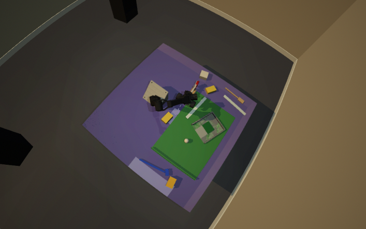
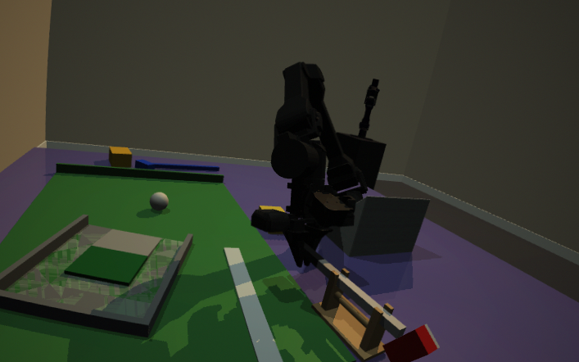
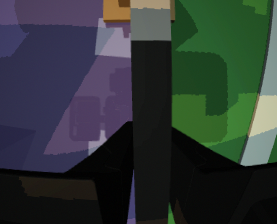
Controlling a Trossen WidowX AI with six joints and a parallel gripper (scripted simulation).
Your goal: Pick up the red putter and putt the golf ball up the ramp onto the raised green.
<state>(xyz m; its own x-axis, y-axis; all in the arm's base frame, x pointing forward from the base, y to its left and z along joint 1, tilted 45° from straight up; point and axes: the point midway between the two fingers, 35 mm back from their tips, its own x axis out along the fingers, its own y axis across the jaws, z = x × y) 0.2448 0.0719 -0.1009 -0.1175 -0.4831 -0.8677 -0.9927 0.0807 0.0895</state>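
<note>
Now: gripper tip 1 cm past the red putter, 11 cm to the right of it and 3 cm below it. From my gripper tip the other things lie so: wooden stand 13 cm to the left; then white golf ball 19 cm ahead, 32 cm to the right, 1 cm below; then green mat 23 cm ahead, 21 cm to the right, 3 cm below.
</note>
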